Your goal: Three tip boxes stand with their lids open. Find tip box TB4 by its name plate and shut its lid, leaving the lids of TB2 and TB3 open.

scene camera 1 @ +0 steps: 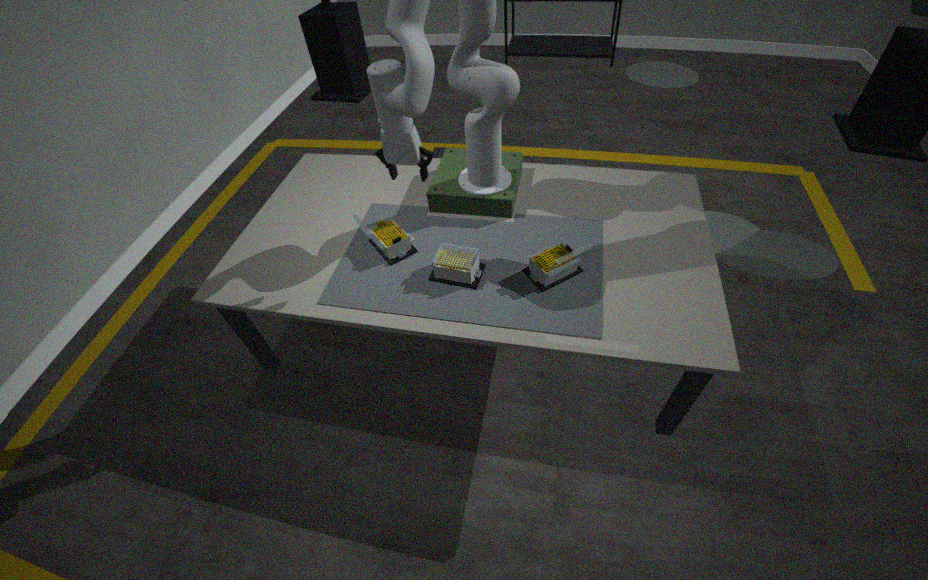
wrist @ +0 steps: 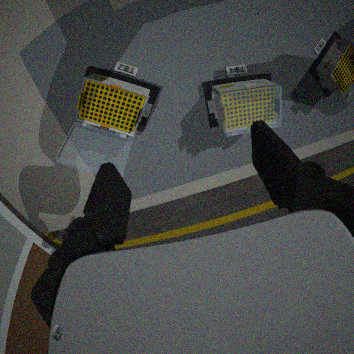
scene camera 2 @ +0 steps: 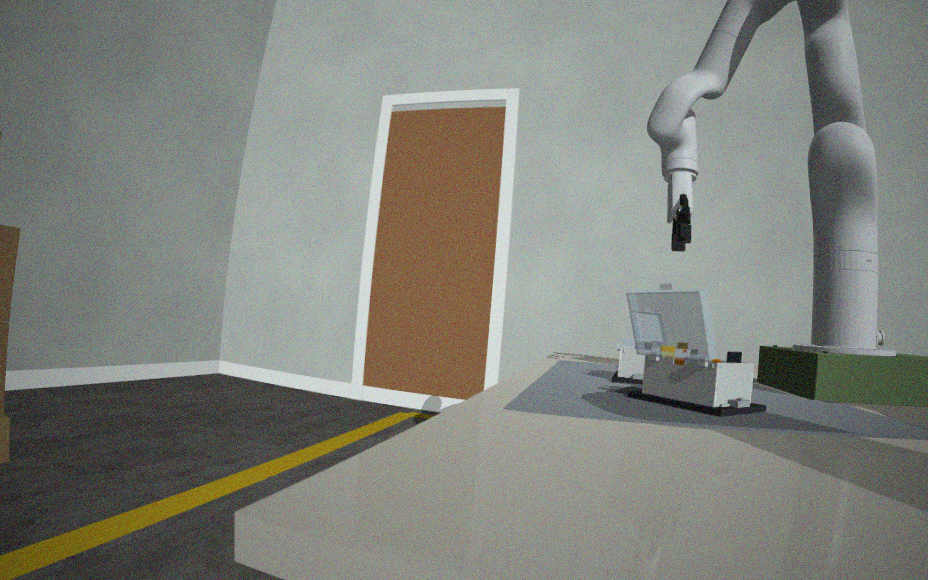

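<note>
Tip box TB4 (scene camera 1: 456, 264) (wrist: 250, 107) is the middle box; its name plate (wrist: 236, 69) reads TB4 in the wrist view. Its clear lid lies shut over the yellow rack. Tip box TB2 (scene camera 1: 390, 234) (wrist: 111, 106), at the left, has its clear lid (wrist: 95, 145) open. Tip box TB3 (scene camera 1: 555, 263) (scene camera 2: 677, 383) (wrist: 344, 70), at the right, has its lid (scene camera 2: 670, 318) standing open; the wrist view cuts this box off. My gripper (scene camera 1: 408, 175) (scene camera 2: 678, 247) (wrist: 184, 159) is open and empty, high above the table's back left part, apart from all boxes.
The boxes stand on a blue-grey mat (scene camera 1: 506, 311) (scene camera 2: 547, 396) on the table (scene camera 1: 674, 300) (scene camera 2: 444, 492). The arm's green base block (scene camera 1: 472, 202) (scene camera 2: 787, 372) is behind the mat, to the right of my gripper in scene camera 1.
</note>
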